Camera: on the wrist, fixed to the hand. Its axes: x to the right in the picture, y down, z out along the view.
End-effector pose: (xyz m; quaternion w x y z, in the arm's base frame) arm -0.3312 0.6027 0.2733 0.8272 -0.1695 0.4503 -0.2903
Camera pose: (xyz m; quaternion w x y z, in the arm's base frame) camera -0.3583 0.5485 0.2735 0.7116 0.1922 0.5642 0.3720
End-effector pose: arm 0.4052 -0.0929 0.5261 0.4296 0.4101 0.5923 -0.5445
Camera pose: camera 0.3485 -0.0724 0.5203 0.6197 0.7539 0.2181 0.0045
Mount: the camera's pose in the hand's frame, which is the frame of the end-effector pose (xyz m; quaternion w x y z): 0.0226 -0.0509 -0.0238 0.7021 -0.0517 0.1390 0.6965
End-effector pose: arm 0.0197 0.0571 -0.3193 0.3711 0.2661 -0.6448 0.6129
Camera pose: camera 0.0508 0.0777 -0.2716 0.0630 0.3667 0.6182 -0.6924
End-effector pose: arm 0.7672 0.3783 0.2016 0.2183 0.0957 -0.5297 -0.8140
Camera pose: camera 0.7435 0.3659 0.1473 0.7988 -0.1999 -0.3661 -0.4335
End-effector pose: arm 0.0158 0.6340 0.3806 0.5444 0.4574 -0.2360 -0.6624
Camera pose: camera 0.0109 0.6323 0.3203 0.9000 0.2207 -0.3743 -0.0345
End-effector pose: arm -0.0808 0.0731 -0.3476 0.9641 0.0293 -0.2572 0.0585
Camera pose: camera -0.0431 0.0269 -0.3583 0.6734 -0.2165 -0.0700 0.7034
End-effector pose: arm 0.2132 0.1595 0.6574 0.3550 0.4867 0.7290 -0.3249
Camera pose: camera 0.1543 0.1738 0.6579 0.3994 0.8763 0.2390 0.1245
